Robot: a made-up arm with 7 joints.
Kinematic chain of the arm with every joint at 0, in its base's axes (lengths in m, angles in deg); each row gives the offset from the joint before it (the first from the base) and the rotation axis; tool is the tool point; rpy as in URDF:
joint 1: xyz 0.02 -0.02 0.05 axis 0 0.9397 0.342
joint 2: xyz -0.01 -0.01 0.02 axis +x
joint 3: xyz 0.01 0.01 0 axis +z
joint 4: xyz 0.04 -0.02 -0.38 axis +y
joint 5: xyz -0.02 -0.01 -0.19 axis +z
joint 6: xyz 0 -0.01 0.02 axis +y
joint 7: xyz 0.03 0 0 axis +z
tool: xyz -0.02 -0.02 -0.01 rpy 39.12 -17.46 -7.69
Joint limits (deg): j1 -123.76..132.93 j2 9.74..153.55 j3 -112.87..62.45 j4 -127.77..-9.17 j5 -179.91..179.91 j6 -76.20..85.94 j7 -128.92..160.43
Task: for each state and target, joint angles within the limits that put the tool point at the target. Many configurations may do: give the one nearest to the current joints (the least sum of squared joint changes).
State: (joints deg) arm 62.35 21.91 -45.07 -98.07 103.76 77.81 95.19
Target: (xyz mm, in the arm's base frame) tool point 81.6 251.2 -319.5
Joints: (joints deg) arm 25.03 51.06 -19.18 -82.36 106.90 72.73 98.44
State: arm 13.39 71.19 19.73 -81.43 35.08 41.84 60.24
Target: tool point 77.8 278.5 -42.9
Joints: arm 43.88 61.60 40.50 -121.02 43.52 29.38 62.90
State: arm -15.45 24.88 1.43 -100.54 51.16 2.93 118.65
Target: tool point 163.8 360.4 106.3
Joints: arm -7.73 64.81 49.55 -92.59 62.04 0.65 123.56
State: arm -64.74 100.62 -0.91 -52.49 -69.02 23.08 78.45
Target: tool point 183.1 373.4 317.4
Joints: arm -60.41 112.70 -15.37 -73.73 -60.64 8.96 81.06
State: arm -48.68 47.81 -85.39 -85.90 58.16 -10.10 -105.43
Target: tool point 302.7 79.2 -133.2
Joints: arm -51.28 56.76 -83.73 -117.43 53.85 -11.54 -106.58
